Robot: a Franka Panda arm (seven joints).
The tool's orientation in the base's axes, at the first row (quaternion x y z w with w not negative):
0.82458, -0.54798, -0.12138, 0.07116
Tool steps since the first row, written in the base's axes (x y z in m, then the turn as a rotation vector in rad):
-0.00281, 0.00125, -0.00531, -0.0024, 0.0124, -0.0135
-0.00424, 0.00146, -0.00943, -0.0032, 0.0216, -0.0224
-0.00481, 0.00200, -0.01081, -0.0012, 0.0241, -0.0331
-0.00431, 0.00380, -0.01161, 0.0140, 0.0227, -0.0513
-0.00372, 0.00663, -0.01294, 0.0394, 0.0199, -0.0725
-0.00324, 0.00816, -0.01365, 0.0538, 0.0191, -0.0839
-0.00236, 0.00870, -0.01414, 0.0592, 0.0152, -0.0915
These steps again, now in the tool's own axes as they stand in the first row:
-0.00154, 0.00067, 0.00590, -0.0107, -0.0061, 0.0138
-0.00176, 0.00083, 0.01026, -0.0183, -0.0112, 0.0227
-0.00230, 0.00078, 0.01175, -0.0186, -0.0166, 0.0325
-0.00368, -0.00057, 0.01241, -0.0095, -0.0341, 0.0457
-0.00590, -0.00252, 0.01357, 0.0051, -0.0608, 0.0590
-0.00705, -0.00372, 0.01414, 0.0126, -0.0761, 0.0659
-0.00716, -0.00484, 0.01437, 0.0191, -0.0813, 0.0716

